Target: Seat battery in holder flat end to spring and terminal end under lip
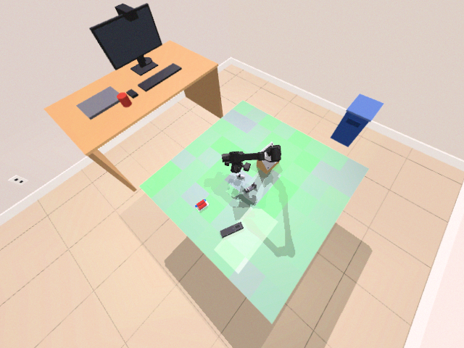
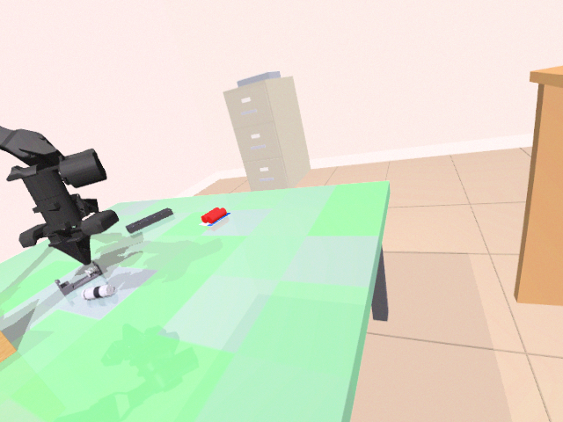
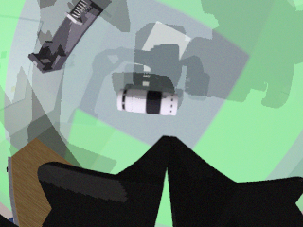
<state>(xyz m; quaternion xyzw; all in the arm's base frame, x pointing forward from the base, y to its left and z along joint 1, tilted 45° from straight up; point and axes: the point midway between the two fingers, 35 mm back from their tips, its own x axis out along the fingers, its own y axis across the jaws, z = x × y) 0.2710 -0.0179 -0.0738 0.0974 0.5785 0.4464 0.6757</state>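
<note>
Now: the battery 10 mm behind my gripper tip, 20 mm to the left of it and 70 mm below it. The rest, counted from my gripper tip: blue-edged card: 370 mm ahead, 10 mm to the left, 80 mm below.
</note>
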